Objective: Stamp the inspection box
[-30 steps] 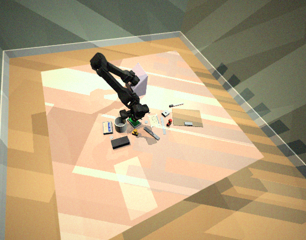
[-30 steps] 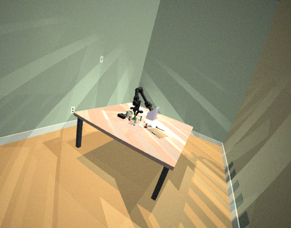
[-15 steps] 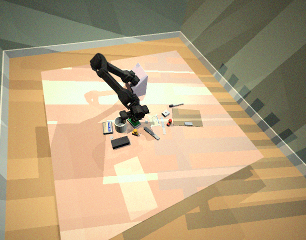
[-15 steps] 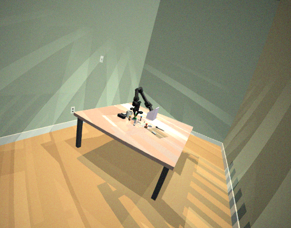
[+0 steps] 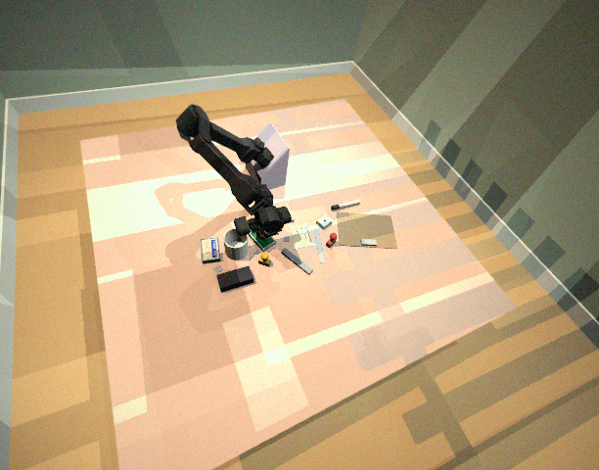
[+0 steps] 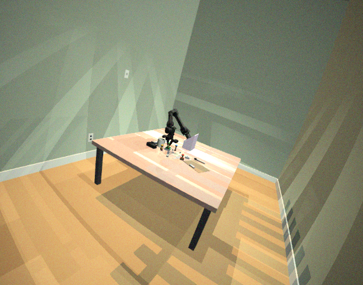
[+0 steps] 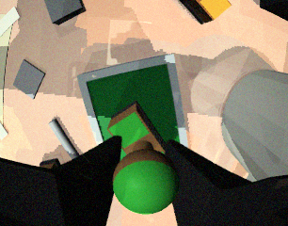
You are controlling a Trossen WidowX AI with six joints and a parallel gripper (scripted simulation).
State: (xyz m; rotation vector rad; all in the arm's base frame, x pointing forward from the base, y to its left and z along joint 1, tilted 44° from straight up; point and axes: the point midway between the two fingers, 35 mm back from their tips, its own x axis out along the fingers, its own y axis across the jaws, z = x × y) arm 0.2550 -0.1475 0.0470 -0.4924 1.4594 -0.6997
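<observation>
Now: gripper tip right at the green stamp. Round my gripper tip: green ink pad (4 cm below); grey cup (2 cm behind, 10 cm to the right); yellow stamp (9 cm ahead, 4 cm to the right, 2 cm below).
</observation>
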